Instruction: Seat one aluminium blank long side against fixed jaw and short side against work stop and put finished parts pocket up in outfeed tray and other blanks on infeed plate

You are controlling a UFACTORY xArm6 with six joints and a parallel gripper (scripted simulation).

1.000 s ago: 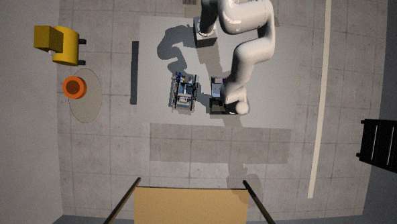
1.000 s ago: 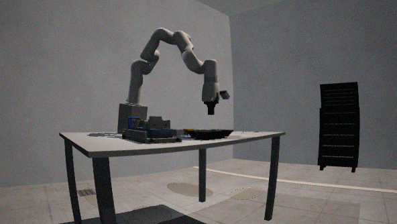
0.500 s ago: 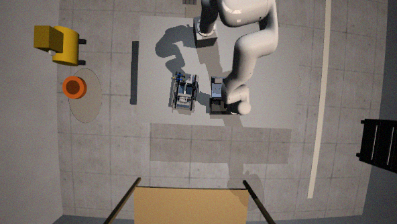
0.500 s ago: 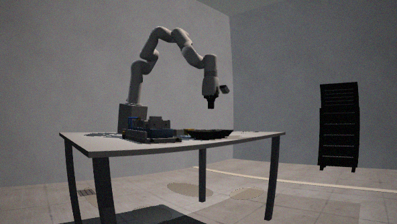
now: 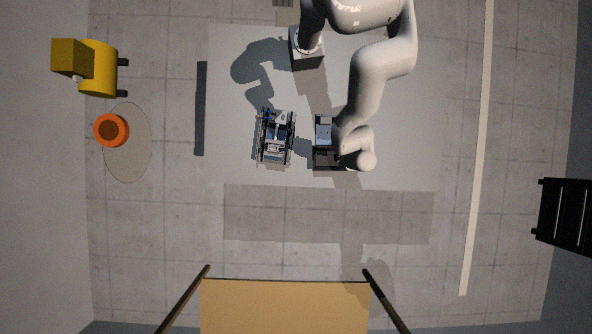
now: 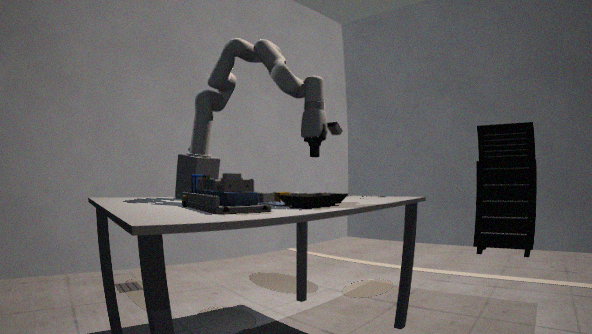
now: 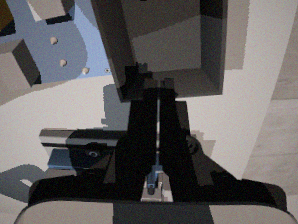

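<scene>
My gripper is now 70 mm past the dark work stop rod, 280 mm to the left of it and 110 mm above it. From my hand the other things lie so: brass blank (200 mm behind, 60 mm to the left, 170 mm below).
</scene>
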